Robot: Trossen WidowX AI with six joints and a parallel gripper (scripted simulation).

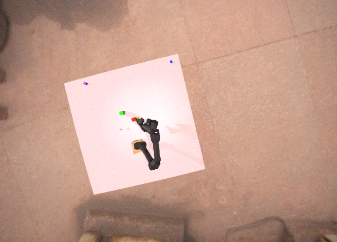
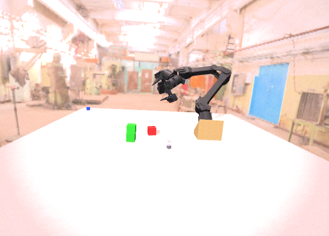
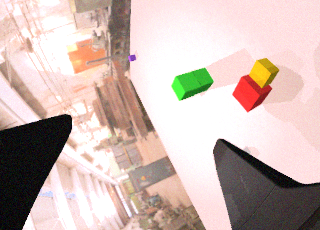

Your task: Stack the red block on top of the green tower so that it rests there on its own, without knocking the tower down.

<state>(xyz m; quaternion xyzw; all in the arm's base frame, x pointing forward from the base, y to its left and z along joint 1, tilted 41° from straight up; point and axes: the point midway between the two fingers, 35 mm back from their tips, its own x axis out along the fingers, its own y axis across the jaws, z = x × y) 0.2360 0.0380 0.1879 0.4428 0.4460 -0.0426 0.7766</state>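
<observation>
My gripper tip is 1 cm short of the red block, 8 cm to the right of it and 19 cm above it. Also, from my gripper tip: yellow cube (2 cm ahead, 4 cm to the left, 19 cm below); grey cube (8 cm behind, 24 cm to the left, 20 cm below); blue cube (57 cm ahead, 39 cm to the right, 20 cm below).
</observation>
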